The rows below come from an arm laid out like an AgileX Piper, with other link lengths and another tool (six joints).
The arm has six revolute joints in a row. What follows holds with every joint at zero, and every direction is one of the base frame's.
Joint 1 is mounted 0.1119 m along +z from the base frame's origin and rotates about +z.
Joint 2 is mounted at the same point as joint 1 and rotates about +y.
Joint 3 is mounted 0.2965 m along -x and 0.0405 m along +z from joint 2 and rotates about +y.
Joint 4 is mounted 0.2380 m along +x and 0.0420 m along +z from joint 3 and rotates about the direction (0.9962, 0, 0.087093).
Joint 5 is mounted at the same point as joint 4 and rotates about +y.
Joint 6 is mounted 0.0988 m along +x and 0.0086 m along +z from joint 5 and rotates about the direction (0.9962, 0, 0.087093).
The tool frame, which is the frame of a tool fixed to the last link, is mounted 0.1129 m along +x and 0.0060 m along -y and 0.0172 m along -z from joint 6; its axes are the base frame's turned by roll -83.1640, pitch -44.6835 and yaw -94.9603 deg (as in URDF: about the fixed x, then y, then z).
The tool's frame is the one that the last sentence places.
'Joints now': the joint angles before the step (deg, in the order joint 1, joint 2, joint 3, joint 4, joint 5, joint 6). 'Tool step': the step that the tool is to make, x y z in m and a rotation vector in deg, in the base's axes. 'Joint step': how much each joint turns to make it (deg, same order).
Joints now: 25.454 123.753 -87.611 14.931 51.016 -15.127
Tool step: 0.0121 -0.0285 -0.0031 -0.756 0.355 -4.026
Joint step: -3.949 0.195 0.350 -0.724 -0.010 0.466
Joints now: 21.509 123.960 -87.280 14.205 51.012 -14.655
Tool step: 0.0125 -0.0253 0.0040 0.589 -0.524 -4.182
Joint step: -4.018 -0.603 0.168 0.508 -0.233 -0.155
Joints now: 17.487 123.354 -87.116 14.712 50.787 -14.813
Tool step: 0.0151 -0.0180 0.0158 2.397 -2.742 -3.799
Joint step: -3.665 -2.027 0.114 2.274 -1.137 -1.331
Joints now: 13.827 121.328 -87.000 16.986 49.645 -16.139
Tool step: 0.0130 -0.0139 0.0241 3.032 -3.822 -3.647
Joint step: -3.172 -3.163 0.475 3.079 -1.415 -1.453
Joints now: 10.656 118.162 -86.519 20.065 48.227 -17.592
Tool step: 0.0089 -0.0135 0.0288 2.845 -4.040 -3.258
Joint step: -2.898 -3.794 0.628 3.034 -0.971 -1.373
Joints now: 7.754 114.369 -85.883 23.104 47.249 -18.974
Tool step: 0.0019 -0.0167 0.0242 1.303 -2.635 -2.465
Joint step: -2.679 -3.421 0.561 1.294 0.319 -0.661
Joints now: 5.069 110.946 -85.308 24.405 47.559 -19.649
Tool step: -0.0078 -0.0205 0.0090 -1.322 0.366 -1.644
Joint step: -2.126 -2.294 1.025 -1.982 1.588 0.905
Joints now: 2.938 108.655 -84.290 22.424 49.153 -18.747
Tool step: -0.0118 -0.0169 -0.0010 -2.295 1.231 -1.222
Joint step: -1.177 -1.797 2.247 -3.001 0.533 1.389
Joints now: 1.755 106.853 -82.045 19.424 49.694 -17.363
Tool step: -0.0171 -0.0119 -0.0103 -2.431 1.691 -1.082
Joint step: -0.338 -1.848 4.548 -2.987 -1.375 1.574
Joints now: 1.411 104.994 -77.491 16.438 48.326 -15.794
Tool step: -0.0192 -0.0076 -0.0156 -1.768 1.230 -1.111
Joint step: -0.008 -1.915 6.275 -1.914 -3.436 1.158
